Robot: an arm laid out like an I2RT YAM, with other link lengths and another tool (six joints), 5 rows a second.
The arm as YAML. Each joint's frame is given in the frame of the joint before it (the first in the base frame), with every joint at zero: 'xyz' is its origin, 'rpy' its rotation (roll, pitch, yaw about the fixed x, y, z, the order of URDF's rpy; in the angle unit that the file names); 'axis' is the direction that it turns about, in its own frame. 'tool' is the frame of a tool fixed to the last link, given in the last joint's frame.
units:
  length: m
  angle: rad
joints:
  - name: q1
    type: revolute
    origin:
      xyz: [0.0, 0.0, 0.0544]
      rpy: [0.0, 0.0, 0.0]
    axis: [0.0, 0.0, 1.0]
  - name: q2
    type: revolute
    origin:
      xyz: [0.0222, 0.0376, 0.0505]
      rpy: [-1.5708, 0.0, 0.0]
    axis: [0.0, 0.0, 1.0]
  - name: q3
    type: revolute
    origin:
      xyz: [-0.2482, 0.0, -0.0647]
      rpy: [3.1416, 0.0, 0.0]
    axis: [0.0, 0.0, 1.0]
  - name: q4
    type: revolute
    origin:
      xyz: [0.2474, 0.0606, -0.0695]
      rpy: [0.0, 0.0, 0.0]
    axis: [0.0, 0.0, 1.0]
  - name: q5
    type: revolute
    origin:
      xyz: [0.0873, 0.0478, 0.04]
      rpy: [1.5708, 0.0, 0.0]
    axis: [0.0, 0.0, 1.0]
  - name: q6
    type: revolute
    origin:
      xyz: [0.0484, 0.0, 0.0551]
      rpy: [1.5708, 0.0, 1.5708]
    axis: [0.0, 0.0, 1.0]
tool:
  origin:
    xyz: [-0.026, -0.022, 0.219]
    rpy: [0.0, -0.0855, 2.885]
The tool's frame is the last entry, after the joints.
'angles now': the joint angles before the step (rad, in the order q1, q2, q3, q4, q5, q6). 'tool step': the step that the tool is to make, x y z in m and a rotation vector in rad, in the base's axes. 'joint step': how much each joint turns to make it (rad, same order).
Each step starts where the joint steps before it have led.
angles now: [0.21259, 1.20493, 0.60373, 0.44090, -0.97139, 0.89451]
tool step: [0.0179, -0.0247, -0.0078, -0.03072, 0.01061, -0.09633]
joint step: [-0.04875, -0.04448, -0.00829, -0.07885, 0.05190, -0.03267]
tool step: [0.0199, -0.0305, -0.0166, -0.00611, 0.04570, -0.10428]
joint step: [-0.06174, -0.01664, -0.03415, -0.01691, 0.04152, 0.01493]
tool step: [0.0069, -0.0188, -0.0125, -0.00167, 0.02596, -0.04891]
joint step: [-0.04479, -0.00856, -0.03007, -0.00280, 0.00390, 0.00220]
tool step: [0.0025, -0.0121, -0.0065, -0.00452, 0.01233, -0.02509]
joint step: [-0.03289, -0.00950, -0.01320, -0.01597, -0.00644, -0.00932]
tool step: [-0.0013, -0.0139, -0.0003, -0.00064, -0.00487, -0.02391]
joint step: [-0.04228, -0.03386, -0.02156, -0.01452, -0.01746, -0.00913]
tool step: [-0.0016, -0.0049, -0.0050, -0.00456, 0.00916, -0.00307]
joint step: [-0.01915, -0.00598, -0.00636, -0.02045, -0.01400, -0.01500]
